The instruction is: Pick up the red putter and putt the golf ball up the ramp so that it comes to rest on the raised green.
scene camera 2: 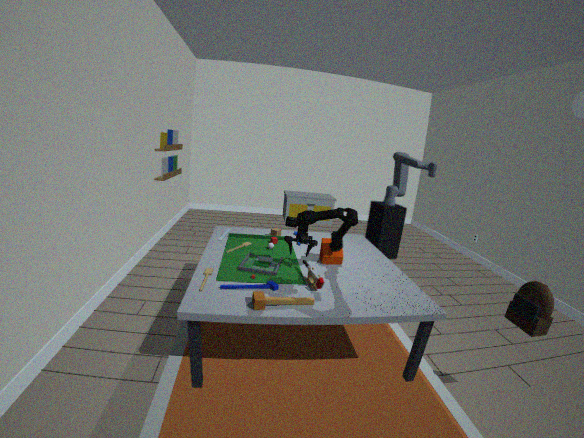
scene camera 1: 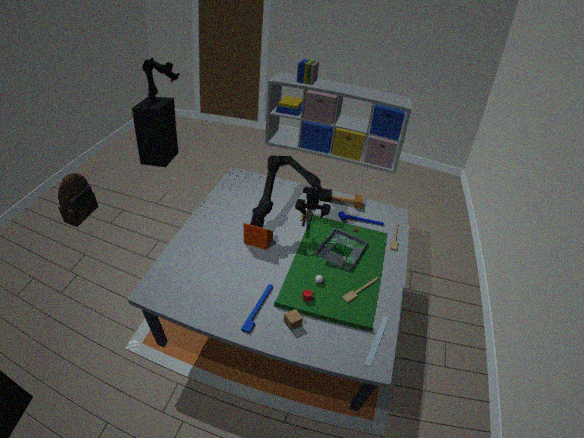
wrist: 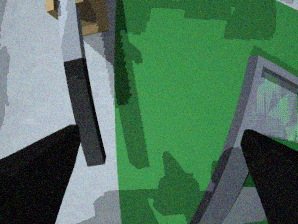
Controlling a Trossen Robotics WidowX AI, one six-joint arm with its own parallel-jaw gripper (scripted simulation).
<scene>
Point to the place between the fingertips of my gripper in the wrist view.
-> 165, 136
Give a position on a green mat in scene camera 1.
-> At 337, 281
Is my gripper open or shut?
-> Open.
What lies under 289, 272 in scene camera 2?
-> A green mat.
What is my gripper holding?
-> Nothing.
</scene>
